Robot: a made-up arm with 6 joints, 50 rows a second.
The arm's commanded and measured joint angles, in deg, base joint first. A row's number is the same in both.
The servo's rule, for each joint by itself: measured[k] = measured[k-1] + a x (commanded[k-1-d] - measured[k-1]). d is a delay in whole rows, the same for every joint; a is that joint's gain. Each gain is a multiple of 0.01, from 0.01 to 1. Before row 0 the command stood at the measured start. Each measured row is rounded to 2 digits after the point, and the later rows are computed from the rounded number. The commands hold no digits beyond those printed.
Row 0, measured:
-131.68, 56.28, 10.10, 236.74, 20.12, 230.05
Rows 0 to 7, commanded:
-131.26, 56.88, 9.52, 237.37, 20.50, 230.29
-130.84, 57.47, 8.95, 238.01, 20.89, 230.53
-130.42, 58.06, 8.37, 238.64, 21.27, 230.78
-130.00, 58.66, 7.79, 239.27, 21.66, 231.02
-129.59, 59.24, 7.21, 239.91, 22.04, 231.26
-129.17, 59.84, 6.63, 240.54, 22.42, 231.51
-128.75, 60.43, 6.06, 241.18, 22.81, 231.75
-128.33, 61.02, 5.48, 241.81, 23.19, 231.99
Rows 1 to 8, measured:
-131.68, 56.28, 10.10, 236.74, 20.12, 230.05
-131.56, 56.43, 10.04, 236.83, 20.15, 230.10
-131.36, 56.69, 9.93, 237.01, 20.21, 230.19
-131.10, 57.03, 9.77, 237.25, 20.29, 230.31
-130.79, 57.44, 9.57, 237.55, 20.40, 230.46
-130.45, 57.89, 9.33, 237.90, 20.53, 230.63
-130.09, 58.38, 9.06, 238.30, 20.68, 230.81
-129.71, 58.89, 8.76, 238.73, 20.85, 231.01
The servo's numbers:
d 1
a 0.28 0.25 0.10 0.15 0.08 0.21

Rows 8 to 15, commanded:
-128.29, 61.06, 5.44, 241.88, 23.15, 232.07
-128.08, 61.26, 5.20, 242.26, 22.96, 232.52
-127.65, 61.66, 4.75, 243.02, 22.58, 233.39
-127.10, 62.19, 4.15, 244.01, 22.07, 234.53
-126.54, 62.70, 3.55, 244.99, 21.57, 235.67
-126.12, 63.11, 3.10, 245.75, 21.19, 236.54
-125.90, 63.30, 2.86, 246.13, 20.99, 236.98
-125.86, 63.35, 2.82, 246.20, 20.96, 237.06
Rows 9 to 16, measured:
-129.32, 59.42, 8.43, 239.19, 21.04, 231.22
-129.03, 59.83, 8.13, 239.59, 21.21, 231.40
-128.76, 60.19, 7.84, 239.99, 21.35, 231.64
-128.45, 60.56, 7.53, 240.44, 21.45, 232.01
-128.07, 60.97, 7.19, 240.98, 21.50, 232.54
-127.64, 61.40, 6.83, 241.58, 21.51, 233.20
-127.21, 61.83, 6.46, 242.21, 21.48, 233.90
-126.84, 62.20, 6.10, 242.80, 21.44, 234.55

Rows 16 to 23, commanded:
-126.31, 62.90, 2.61, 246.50, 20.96, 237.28
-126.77, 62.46, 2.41, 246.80, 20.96, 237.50
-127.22, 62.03, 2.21, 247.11, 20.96, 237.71
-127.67, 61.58, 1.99, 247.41, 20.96, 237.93
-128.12, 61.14, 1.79, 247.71, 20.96, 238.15
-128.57, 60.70, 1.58, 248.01, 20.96, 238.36
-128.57, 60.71, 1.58, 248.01, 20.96, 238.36
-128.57, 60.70, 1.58, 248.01, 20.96, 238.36
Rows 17 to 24, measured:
-126.57, 62.49, 5.77, 243.31, 21.40, 235.08
-126.50, 62.59, 5.45, 243.79, 21.36, 235.54
-126.58, 62.56, 5.15, 244.24, 21.33, 235.95
-126.76, 62.43, 4.86, 244.67, 21.30, 236.32
-127.01, 62.22, 4.57, 245.08, 21.27, 236.66
-127.32, 61.95, 4.29, 245.47, 21.25, 236.97
-127.67, 61.64, 4.02, 245.85, 21.23, 237.26
-127.92, 61.41, 3.78, 246.17, 21.21, 237.49

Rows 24 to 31, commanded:
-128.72, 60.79, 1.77, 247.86, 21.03, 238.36
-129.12, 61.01, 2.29, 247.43, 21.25, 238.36
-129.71, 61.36, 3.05, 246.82, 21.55, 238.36
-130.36, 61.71, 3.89, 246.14, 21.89, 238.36
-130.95, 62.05, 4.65, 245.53, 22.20, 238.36
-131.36, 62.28, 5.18, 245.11, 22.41, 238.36
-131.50, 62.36, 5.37, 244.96, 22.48, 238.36
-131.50, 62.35, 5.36, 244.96, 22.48, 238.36
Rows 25 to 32, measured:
-128.10, 61.23, 3.56, 246.45, 21.19, 237.67
-128.27, 61.12, 3.38, 246.66, 21.18, 237.81
-128.51, 61.09, 3.27, 246.78, 21.19, 237.93
-128.85, 61.16, 3.25, 246.79, 21.22, 238.02
-129.27, 61.30, 3.31, 246.69, 21.27, 238.09
-129.74, 61.49, 3.44, 246.52, 21.34, 238.15
-130.19, 61.69, 3.61, 246.31, 21.43, 238.19
-130.56, 61.86, 3.79, 246.11, 21.51, 238.23

